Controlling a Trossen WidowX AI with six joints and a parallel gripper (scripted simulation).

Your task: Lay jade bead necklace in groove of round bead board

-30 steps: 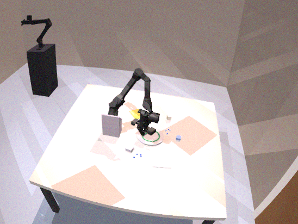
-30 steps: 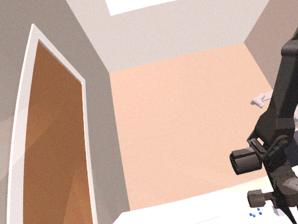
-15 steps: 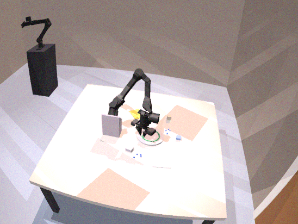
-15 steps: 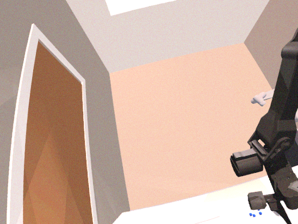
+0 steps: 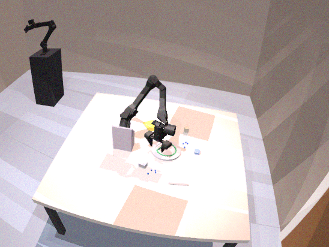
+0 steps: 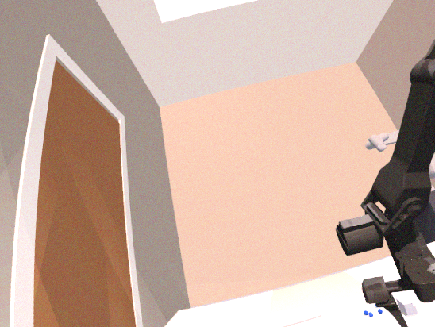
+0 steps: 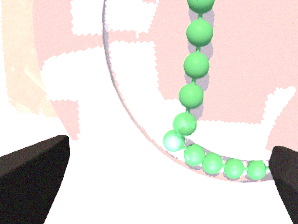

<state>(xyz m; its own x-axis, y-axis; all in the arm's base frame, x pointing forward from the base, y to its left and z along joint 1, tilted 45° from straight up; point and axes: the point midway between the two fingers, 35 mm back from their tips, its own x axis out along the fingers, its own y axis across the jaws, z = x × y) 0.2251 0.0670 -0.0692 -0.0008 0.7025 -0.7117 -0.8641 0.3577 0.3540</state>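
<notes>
The round white bead board is 60 mm ahead of my gripper tip, 20 mm to the left of it and 10 mm below it. Also, from my gripper tip: yellow sheet (80 mm behind, 270 mm to the left, 20 mm below); thin rod (170 mm ahead, 260 mm to the right, 20 mm below); blue block (270 mm ahead, 50 mm to the left, 10 mm below).
</notes>
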